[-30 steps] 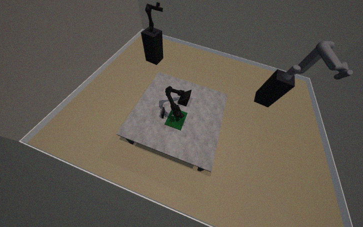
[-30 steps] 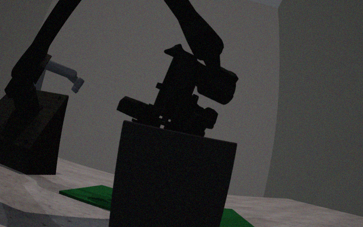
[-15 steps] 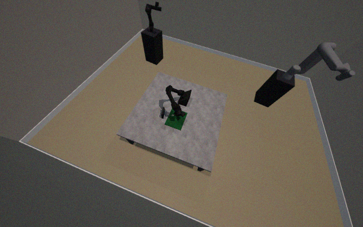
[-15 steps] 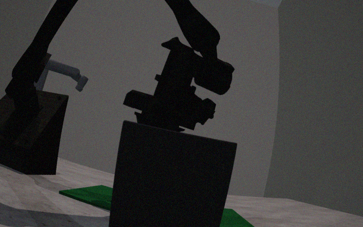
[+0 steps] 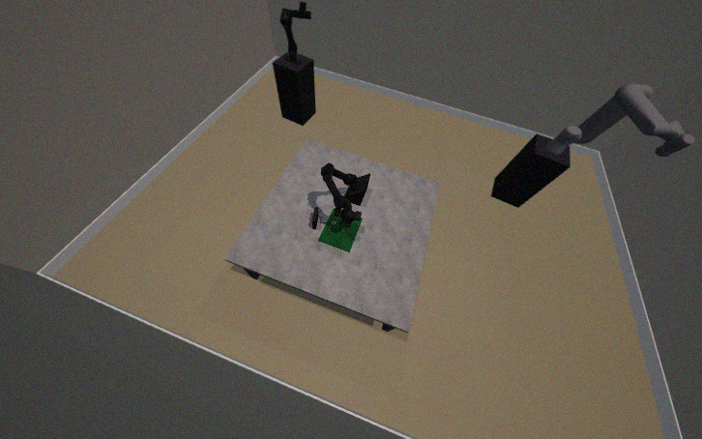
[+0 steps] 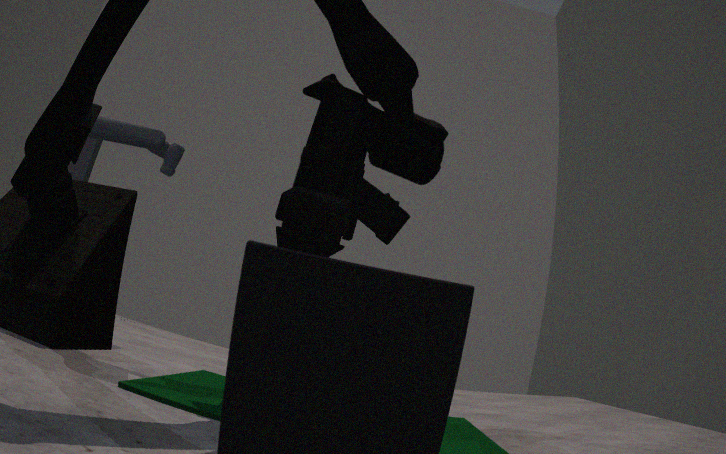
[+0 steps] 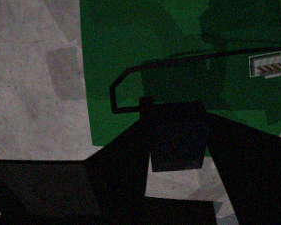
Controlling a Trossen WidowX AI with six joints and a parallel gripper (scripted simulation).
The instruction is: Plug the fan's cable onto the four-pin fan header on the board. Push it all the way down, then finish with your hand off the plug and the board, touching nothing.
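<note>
Now: gripper tip 50 mm short of the green board, 20 mm to the left of it and 110 mm above it. Also, from my gripper tip: fan header: 30 mm ahead, 90 mm to the right, 90 mm below; then fan: 90 mm ahead, 210 mm to the right, 40 mm below; then dark fan plug: 10 mm behind.
</note>
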